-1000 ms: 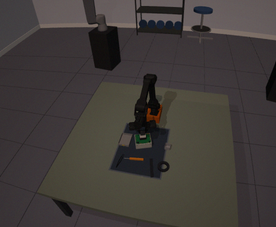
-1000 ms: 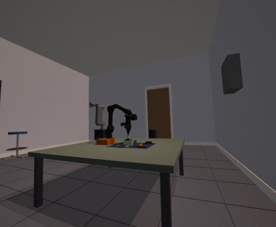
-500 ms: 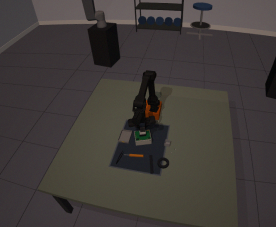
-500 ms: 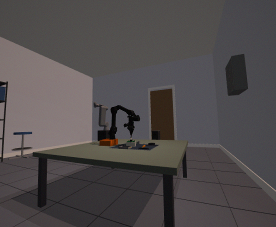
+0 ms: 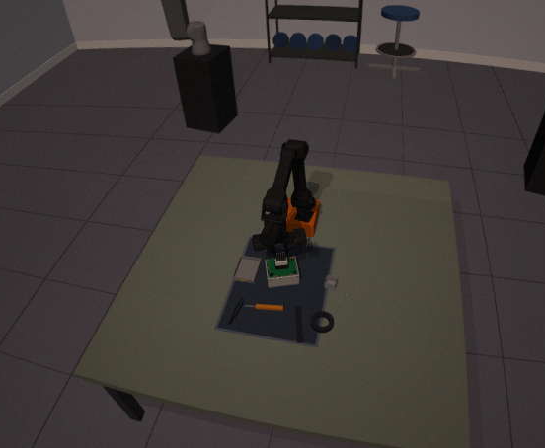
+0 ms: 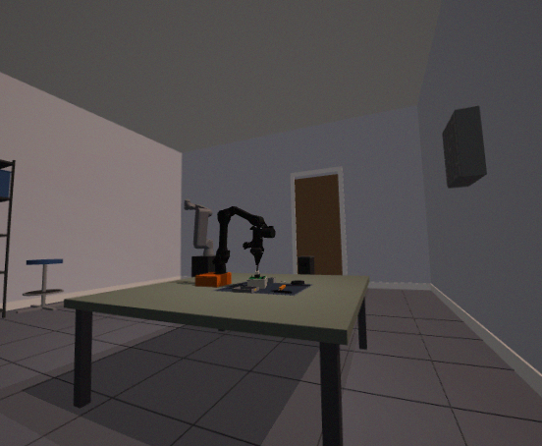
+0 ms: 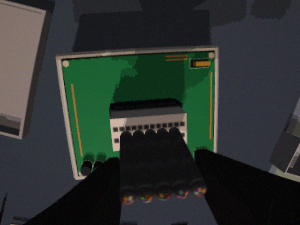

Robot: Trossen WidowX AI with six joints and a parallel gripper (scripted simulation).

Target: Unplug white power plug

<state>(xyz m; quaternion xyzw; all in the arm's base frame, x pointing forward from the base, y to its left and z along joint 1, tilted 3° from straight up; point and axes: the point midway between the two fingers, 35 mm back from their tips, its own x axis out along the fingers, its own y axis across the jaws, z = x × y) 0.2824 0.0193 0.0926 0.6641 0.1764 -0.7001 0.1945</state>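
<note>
Now: the white power plug 40 mm below my gripper tip. Round my gripper tip: grey tray: 20 mm ahead, 140 mm to the right, 120 mm below; dark mat: 50 mm ahead, 10 mm to the left, 130 mm below; black bar: 180 mm ahead, 140 mm to the left, 120 mm below.
</note>
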